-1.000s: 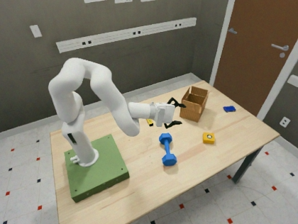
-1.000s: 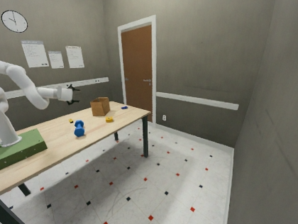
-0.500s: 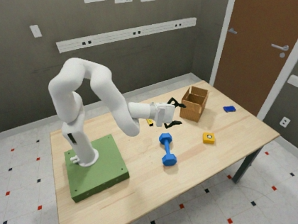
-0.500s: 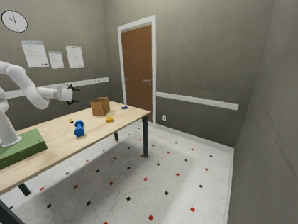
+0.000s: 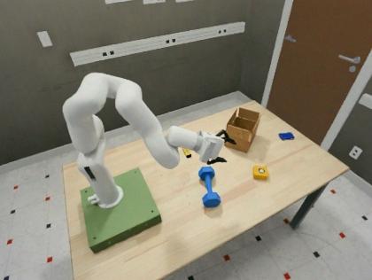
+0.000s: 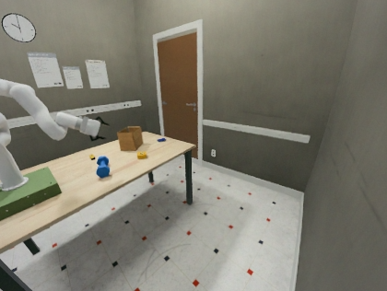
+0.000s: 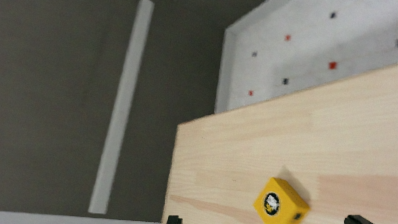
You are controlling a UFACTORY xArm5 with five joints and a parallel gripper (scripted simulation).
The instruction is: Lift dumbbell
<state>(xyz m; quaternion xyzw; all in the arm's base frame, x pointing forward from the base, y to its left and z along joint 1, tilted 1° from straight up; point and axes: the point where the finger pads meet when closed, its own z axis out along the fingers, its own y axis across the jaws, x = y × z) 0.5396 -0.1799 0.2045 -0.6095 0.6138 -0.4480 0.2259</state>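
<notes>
Right now the blue dumbbell is 7 cm behind my hand, 3 cm to the left of it and 24 cm below it. From my hand the other things lie so: cardboard box (32 cm ahead, 26 cm to the left, 21 cm below).
</notes>
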